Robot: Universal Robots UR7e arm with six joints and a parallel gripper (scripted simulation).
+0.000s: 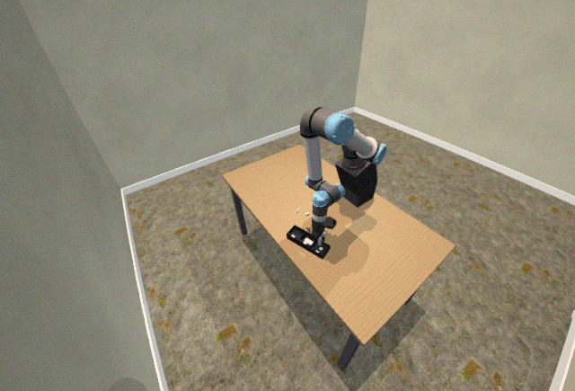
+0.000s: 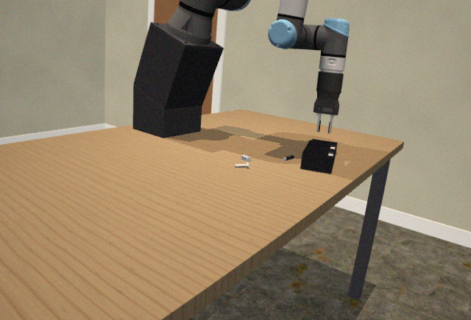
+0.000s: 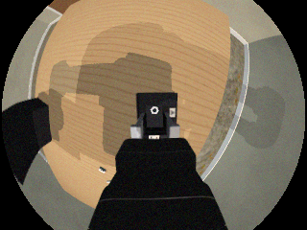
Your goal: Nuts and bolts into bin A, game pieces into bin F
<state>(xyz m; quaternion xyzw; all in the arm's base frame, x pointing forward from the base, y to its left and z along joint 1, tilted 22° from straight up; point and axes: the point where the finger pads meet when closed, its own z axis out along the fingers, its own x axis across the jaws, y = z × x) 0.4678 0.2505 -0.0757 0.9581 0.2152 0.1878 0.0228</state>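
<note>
The bolt is 330 mm to the right of my hand, 80 mm below it and 40 mm behind it. Also, from my hand: small ring-shaped piece: 80 mm below; white speckled piece: 80 mm to the right, 70 mm below, 30 mm ahead; black bin: 70 mm to the right, 60 mm below, 40 mm ahead.
</note>
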